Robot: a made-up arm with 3 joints. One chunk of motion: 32 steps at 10 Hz.
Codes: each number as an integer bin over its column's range. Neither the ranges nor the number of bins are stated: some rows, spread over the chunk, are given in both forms.
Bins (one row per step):
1: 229 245 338 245 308 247
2: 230 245 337 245 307 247
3: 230 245 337 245 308 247
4: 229 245 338 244 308 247
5: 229 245 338 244 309 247
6: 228 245 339 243 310 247
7: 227 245 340 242 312 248
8: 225 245 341 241 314 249
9: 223 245 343 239 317 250
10: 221 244 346 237 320 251
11: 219 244 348 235 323 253
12: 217 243 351 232 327 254
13: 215 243 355 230 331 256
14: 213 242 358 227 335 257
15: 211 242 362 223 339 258
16: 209 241 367 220 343 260
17: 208 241 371 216 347 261
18: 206 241 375 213 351 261
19: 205 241 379 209 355 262
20: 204 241 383 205 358 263
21: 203 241 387 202 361 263
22: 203 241 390 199 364 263
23: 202 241 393 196 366 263
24: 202 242 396 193 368 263
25: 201 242 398 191 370 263
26: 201 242 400 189 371 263
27: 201 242 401 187 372 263
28: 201 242 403 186 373 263
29: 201 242 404 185 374 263
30: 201 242 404 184 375 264
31: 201 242 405 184 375 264
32: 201 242 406 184 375 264
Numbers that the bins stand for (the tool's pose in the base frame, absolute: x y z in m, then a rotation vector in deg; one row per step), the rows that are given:
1: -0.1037 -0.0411 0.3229 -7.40 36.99 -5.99
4: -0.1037 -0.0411 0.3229 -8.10 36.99 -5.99
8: -0.1194 -0.0411 0.3346 -10.22 41.21 -4.58
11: -0.1429 -0.0450 0.3620 -14.44 47.55 -1.76
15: -0.1742 -0.0528 0.4168 -22.90 58.83 1.76
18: -0.1937 -0.0568 0.4677 -29.94 67.28 3.87
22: -0.2055 -0.0568 0.5264 -39.80 76.44 5.28
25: -0.2133 -0.0528 0.5577 -45.44 80.67 5.28
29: -0.2133 -0.0528 0.5812 -49.67 83.48 5.28
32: -0.2133 -0.0528 0.5890 -50.37 84.19 5.99
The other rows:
2: -0.0998 -0.0411 0.3190 -7.40 36.28 -5.99
3: -0.0998 -0.0411 0.3190 -7.40 36.99 -5.99
5: -0.1037 -0.0411 0.3229 -8.10 37.69 -5.99
6: -0.1076 -0.0411 0.3268 -8.81 38.40 -5.99
7: -0.1115 -0.0411 0.3307 -9.51 39.80 -5.28
9: -0.1272 -0.0411 0.3425 -11.62 43.33 -3.87
10: -0.1350 -0.0450 0.3542 -13.03 45.44 -3.17
12: -0.1507 -0.0489 0.3738 -16.56 50.37 -1.06
13: -0.1585 -0.0489 0.3894 -17.96 53.19 0.35
14: -0.1663 -0.0528 0.4012 -20.08 56.01 1.06
16: -0.1820 -0.0568 0.4364 -25.01 61.64 3.17
17: -0.1859 -0.0568 0.4521 -27.83 64.46 3.87
19: -0.1977 -0.0568 0.4834 -32.76 70.10 4.58
20: -0.2016 -0.0568 0.4990 -35.58 72.21 5.28
21: -0.2055 -0.0568 0.5147 -37.69 74.32 5.28
23: -0.2094 -0.0568 0.5382 -41.92 77.85 5.28
24: -0.2094 -0.0528 0.5499 -44.03 79.26 5.28
26: -0.2133 -0.0528 0.5656 -46.85 81.37 5.28
27: -0.2133 -0.0528 0.5695 -48.26 82.07 5.28
28: -0.2133 -0.0528 0.5773 -48.96 82.78 5.28
30: -0.2133 -0.0528 0.5812 -50.37 84.19 5.99
31: -0.2133 -0.0528 0.5851 -50.37 84.19 5.99

